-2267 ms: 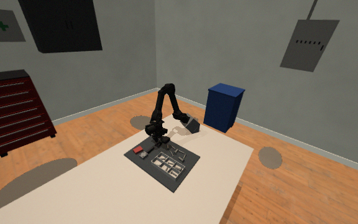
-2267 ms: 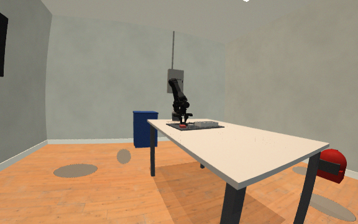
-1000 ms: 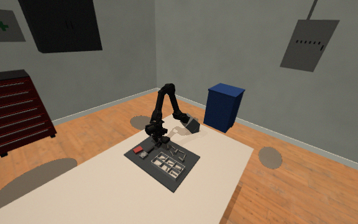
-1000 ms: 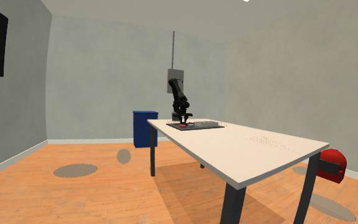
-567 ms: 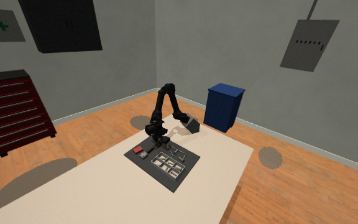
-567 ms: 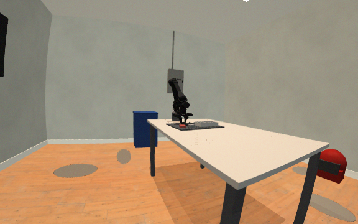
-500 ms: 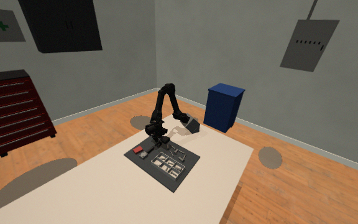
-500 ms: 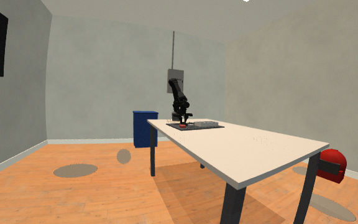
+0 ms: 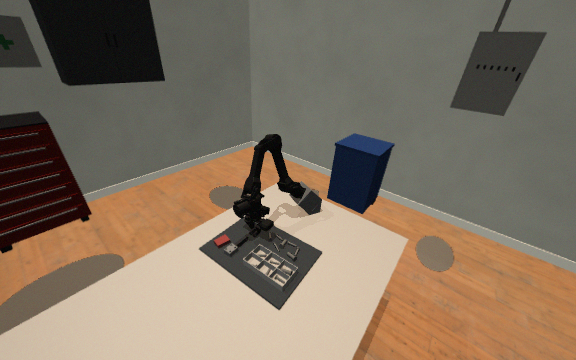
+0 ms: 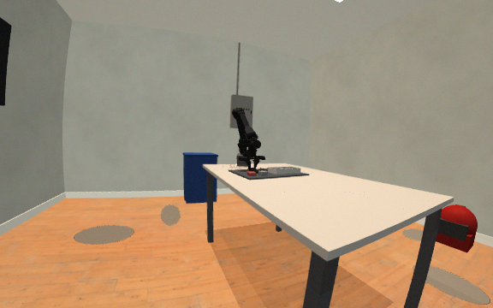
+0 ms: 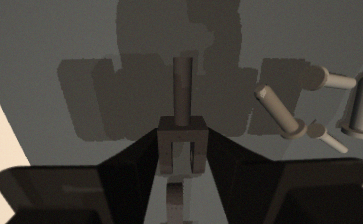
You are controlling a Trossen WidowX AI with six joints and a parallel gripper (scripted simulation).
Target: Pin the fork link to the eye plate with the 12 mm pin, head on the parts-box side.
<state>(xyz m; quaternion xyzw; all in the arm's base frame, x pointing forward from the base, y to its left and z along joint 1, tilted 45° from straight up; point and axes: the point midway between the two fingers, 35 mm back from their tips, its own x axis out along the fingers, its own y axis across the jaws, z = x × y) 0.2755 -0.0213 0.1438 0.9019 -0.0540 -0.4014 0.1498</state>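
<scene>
Now: hand 3 cm above the fork link. Also, from my hand: eye plate (8 cm ahead, 3 cm below, 1 cm to the right); dark mat (9 cm to the left, 7 cm ahead, 5 cm below); grey block (16 cm ahead, 2 cm below, 1 cm to the right).
</scene>
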